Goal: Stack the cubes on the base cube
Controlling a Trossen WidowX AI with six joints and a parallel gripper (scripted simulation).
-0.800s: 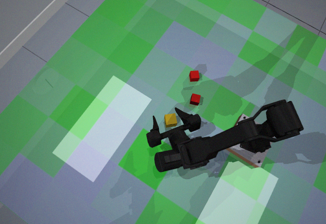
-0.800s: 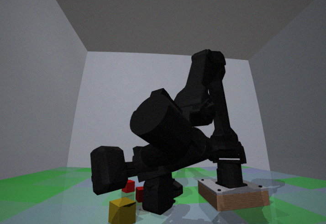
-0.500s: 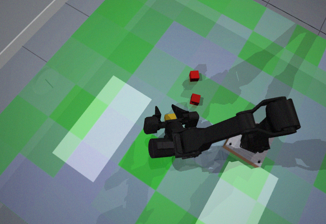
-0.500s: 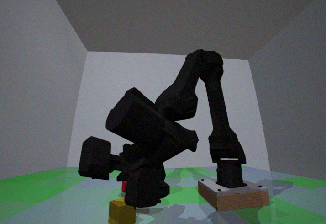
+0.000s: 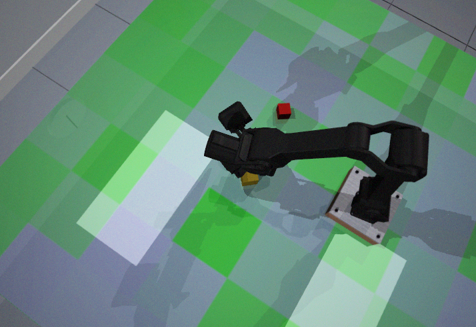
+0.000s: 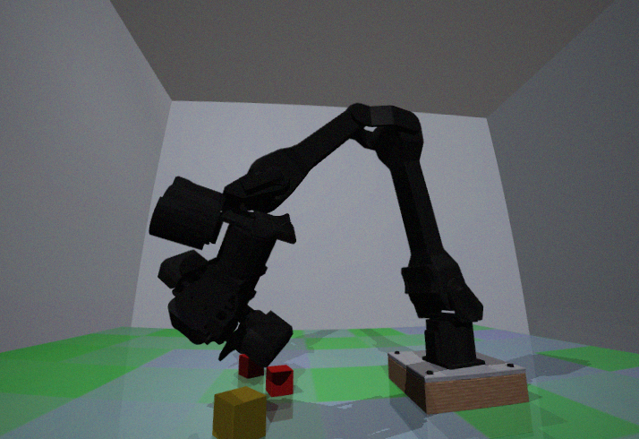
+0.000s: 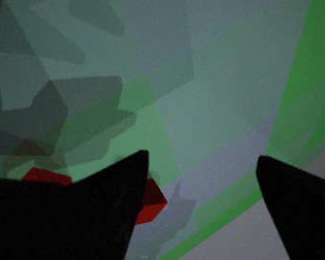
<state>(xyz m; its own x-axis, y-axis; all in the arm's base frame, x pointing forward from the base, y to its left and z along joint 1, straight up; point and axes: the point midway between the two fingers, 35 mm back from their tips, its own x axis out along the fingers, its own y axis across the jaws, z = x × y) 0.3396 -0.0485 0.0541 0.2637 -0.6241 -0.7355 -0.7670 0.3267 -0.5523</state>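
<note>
My gripper tip is 100 mm to the right of the yellow base cube, 50 mm past it and 50 mm above it.
</note>
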